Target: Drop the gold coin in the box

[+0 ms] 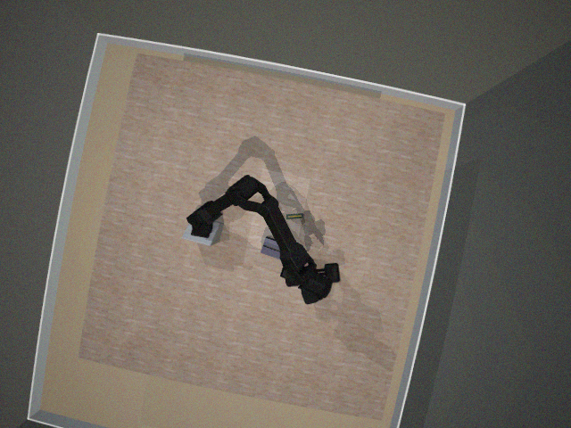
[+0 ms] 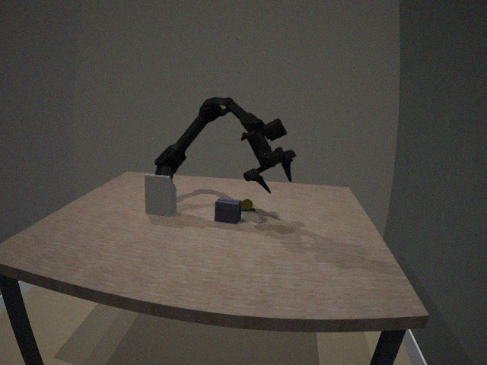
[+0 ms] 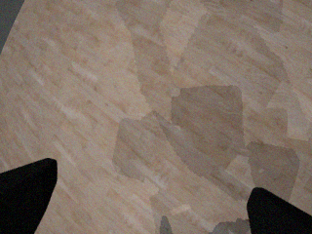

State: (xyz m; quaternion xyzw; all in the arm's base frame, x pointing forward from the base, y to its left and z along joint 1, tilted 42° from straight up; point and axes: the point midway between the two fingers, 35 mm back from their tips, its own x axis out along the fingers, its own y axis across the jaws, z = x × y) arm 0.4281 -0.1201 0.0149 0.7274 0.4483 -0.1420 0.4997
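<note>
The gold coin is 120 mm behind my gripper tip, 190 mm to the left of it and 130 mm below it.
</note>
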